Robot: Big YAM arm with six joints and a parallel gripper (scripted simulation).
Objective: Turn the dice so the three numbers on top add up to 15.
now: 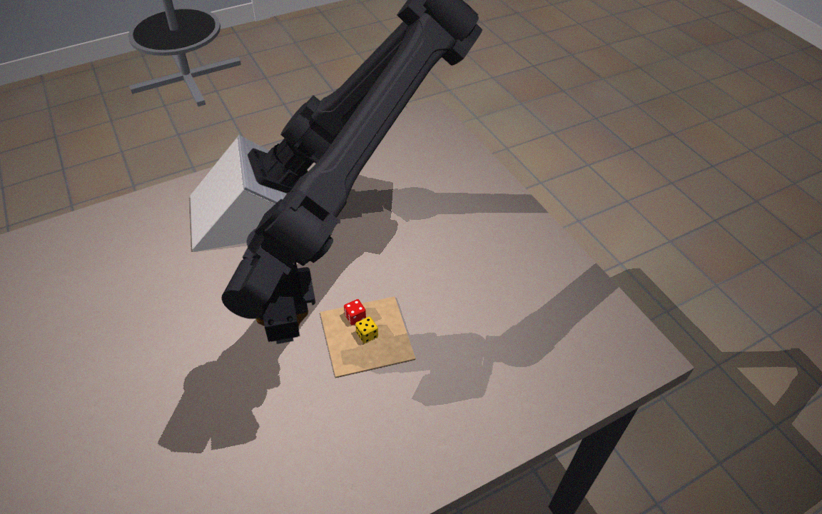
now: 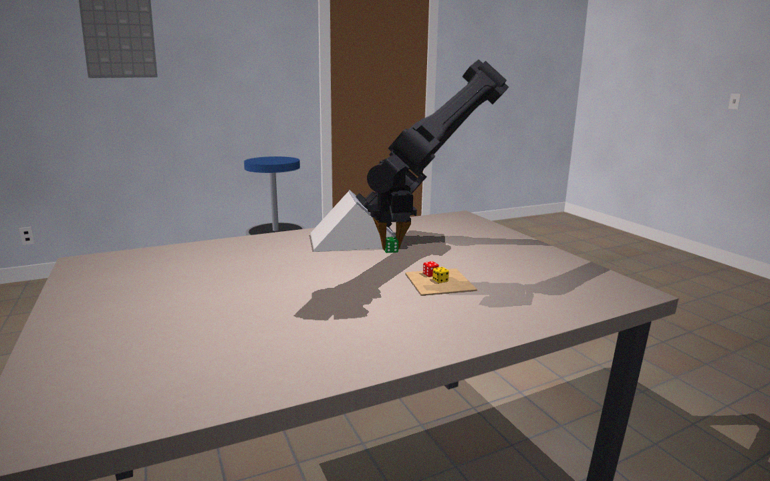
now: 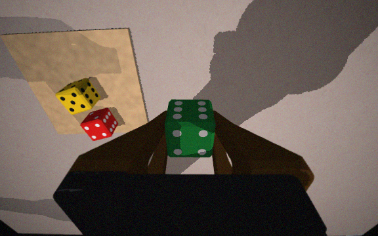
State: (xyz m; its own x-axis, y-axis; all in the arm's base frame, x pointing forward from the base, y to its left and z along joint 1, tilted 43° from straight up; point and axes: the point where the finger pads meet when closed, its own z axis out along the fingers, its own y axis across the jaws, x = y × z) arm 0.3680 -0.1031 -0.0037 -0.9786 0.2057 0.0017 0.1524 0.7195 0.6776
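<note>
Now: hand 10 mm past the yellow die, 140 mm to the right of it and 90 mm above it. The rest, counted from my hand: tan mat: 10 mm behind, 140 mm to the left, 110 mm below; green die: right at my hand; red die: 50 mm behind, 130 mm to the left, 90 mm below.
</note>
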